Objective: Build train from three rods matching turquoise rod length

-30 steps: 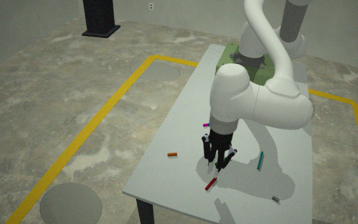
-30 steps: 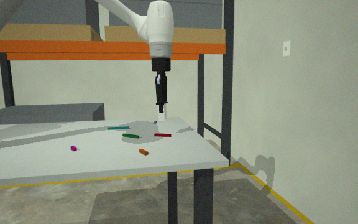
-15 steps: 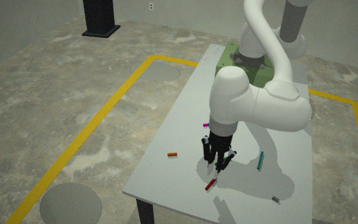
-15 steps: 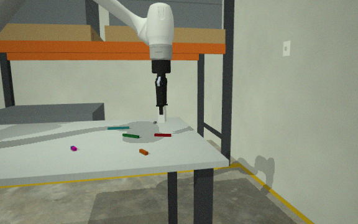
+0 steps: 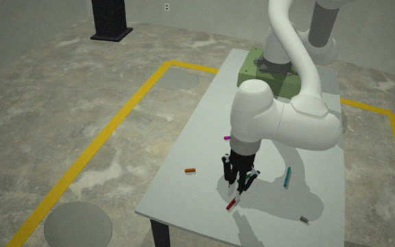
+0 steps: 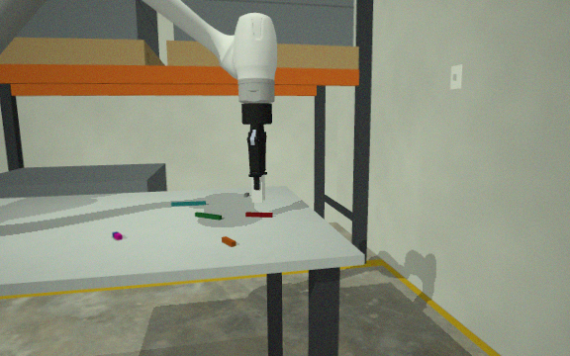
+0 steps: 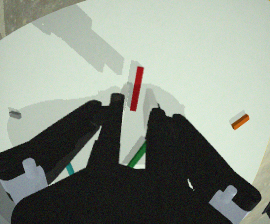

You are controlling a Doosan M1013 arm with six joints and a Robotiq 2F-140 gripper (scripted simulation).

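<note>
The red rod is 70 mm below my hand. From my hand the other things lie so: orange rod: 190 mm to the right, 100 mm behind, 70 mm below; then green rod: 130 mm behind, 70 mm below, 30 mm to the left; then turquoise rod: 190 mm to the left, 170 mm behind, 70 mm below.
</note>
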